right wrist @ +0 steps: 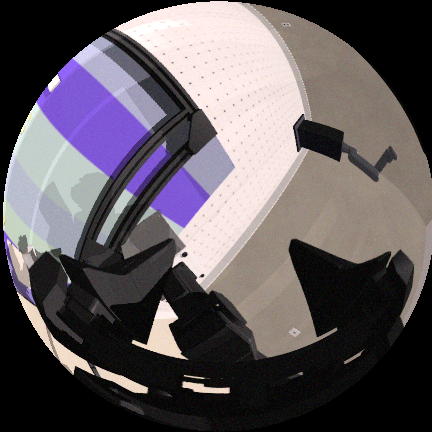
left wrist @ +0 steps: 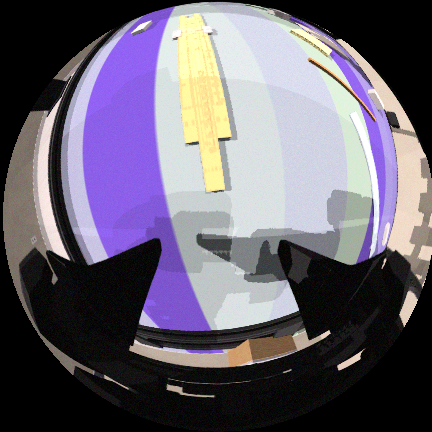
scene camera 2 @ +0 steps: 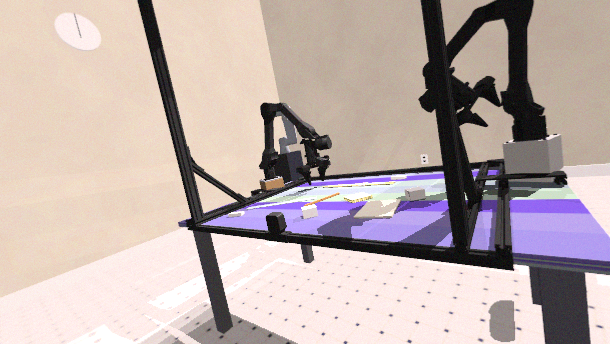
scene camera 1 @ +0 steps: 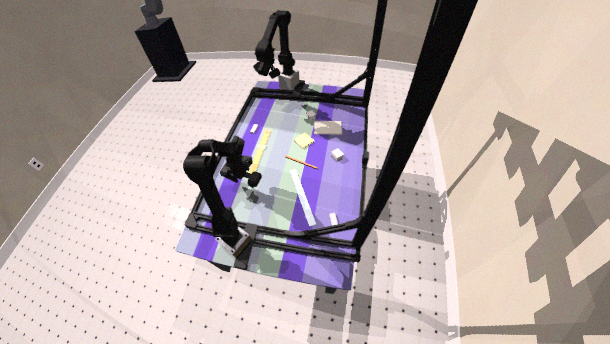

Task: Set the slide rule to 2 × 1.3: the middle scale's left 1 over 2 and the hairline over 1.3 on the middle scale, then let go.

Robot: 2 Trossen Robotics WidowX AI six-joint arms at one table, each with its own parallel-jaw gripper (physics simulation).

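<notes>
The yellow slide rule [scene camera 1: 258, 152] [scene camera 2: 385, 184] [left wrist: 192, 95] lies flat on the table. In the left wrist view its middle scale [left wrist: 214, 175] sticks out of the body at the end nearest my left gripper. The white-ended cursor [left wrist: 207, 31] sits near the far end. The printed numbers and the hairline are too small to read. My left gripper [scene camera 1: 240, 178] [scene camera 2: 315, 181] [left wrist: 220, 246] is open and empty above the table, short of the protruding end. My right gripper [scene camera 1: 267, 71] [scene camera 2: 492, 115] [right wrist: 234, 245] is open and empty, raised by its own base, far from the rule.
An orange stick [scene camera 1: 301, 162] [left wrist: 345, 87], a yellow pad [scene camera 1: 303, 141], a beige board [scene camera 1: 328, 127], a long white strip [scene camera 1: 302, 197] and several small blocks lie right of the rule. A white block [scene camera 1: 254, 128] [left wrist: 142, 27] lies left of it. A black frame surrounds the table.
</notes>
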